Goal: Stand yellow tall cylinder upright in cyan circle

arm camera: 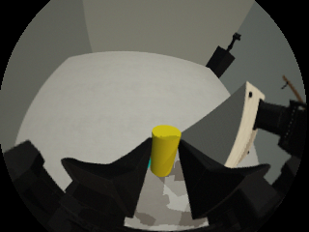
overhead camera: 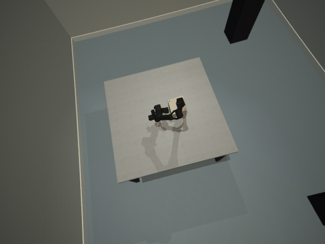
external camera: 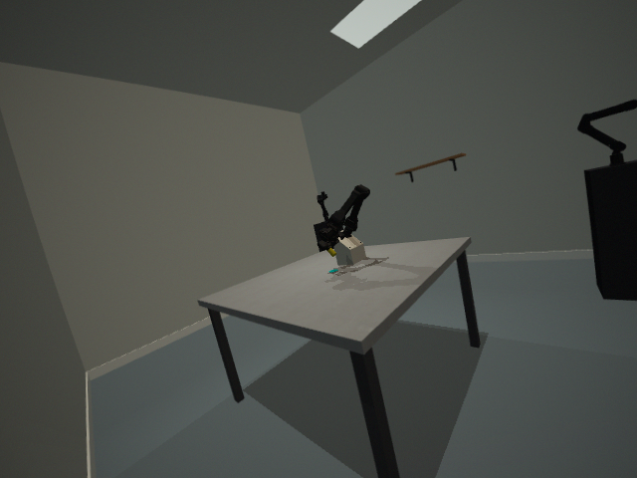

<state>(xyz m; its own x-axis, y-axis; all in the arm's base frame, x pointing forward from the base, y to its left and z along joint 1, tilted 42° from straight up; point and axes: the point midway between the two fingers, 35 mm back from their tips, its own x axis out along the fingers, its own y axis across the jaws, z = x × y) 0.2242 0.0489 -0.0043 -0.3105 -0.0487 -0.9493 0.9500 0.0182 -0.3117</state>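
The cyan circle lies 140 mm below my gripper tip, 30 mm ahead of it and 20 mm to the left of it. Also, from my gripper tip: yellow tall cylinder 20 mm below, 10 mm to the left.
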